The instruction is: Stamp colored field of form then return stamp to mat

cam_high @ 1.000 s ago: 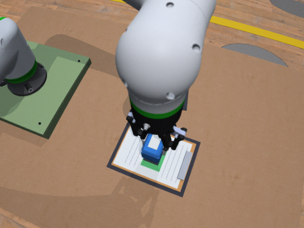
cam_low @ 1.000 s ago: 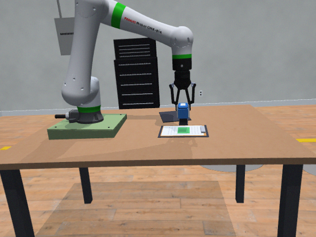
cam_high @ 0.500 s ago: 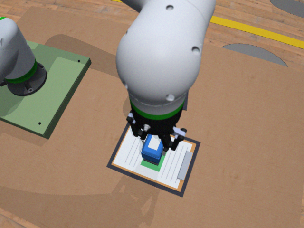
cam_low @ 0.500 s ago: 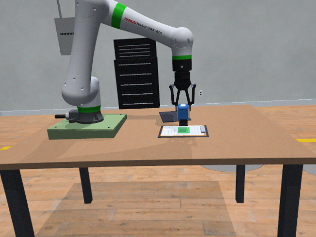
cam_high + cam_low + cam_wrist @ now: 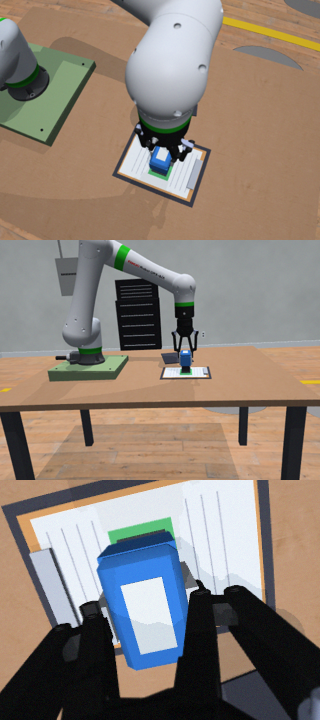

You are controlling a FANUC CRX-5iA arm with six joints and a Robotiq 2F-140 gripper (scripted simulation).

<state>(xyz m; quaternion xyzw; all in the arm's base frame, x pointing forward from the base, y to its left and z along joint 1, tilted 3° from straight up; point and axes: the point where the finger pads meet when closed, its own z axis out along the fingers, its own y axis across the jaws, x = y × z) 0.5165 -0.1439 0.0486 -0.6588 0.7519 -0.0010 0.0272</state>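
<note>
Right now my hand is 1 cm short of the form and 7 cm above it. From my hand the other things lie so: dark mat: 3 cm behind, 28 cm to the left, 8 cm below; then stamp: 2 cm below.
</note>
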